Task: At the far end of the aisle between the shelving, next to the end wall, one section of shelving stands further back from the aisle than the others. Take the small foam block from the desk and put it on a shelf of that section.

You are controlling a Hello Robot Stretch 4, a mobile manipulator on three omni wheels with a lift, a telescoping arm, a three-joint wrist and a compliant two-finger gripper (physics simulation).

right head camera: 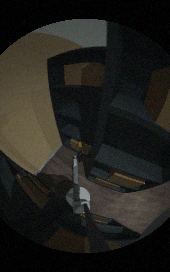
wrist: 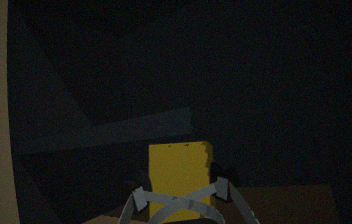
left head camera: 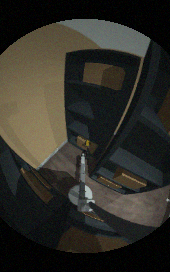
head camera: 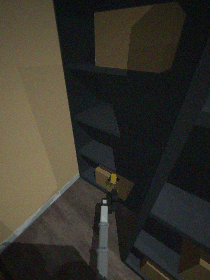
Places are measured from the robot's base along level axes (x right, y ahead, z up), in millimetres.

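Pixels of known places: gripper, fingertip midpoint: (right head camera: 79,143) (wrist: 178,180) (left head camera: 87,141) (head camera: 113,177).
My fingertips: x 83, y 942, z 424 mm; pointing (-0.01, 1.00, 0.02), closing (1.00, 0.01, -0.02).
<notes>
Behind a point stands the place of what it marks.
The yellow foam block (head camera: 113,177) {z 457, x 82, y 914 mm} (left head camera: 87,143) {z 426, x 92, y 904 mm} (right head camera: 79,144) {z 433, x 82, y 909 mm} (wrist: 179,165) {z 445, x 87, y 911 mm} is upright between the fingers of my gripper (wrist: 178,180) {z 424, x 83, y 942 mm}, which is shut on it. The set-back shelving section (head camera: 100,118) {z 963, x -71, y 1224 mm} (left head camera: 80,109) {z 963, x -89, y 1166 mm} (right head camera: 69,111) {z 963, x -68, y 1183 mm} is dark, with several shelves, beside the end wall. In the head camera view the block appears in front of its lower part, over the cardboard box at the bottom. In the wrist view a shelf edge (wrist: 140,124) {z 495, x 41, y 998 mm} lies beyond the block, to its upper left. I cannot tell the block's exact depth relative to the shelves. The desk cannot be made out.
The tan end wall (head camera: 30,110) {z 1133, x -584, y 975 mm} (wrist: 4,100) {z 635, x -395, y 1271 mm} is at the left. A large cardboard box (head camera: 112,40) {z 1562, x 11, y 1041 mm} sits high in the section; a low box (head camera: 125,190) {z 253, x 227, y 903 mm} (wrist: 285,200) {z 319, x 276, y 1101 mm} is near its bottom. The neighbouring section (head camera: 180,207) {z 963, x 336, y 382 mm} stands forward on the right. My arm (head camera: 103,235) {z 525, x 1, y 396 mm} extends over the wooden floor.
</notes>
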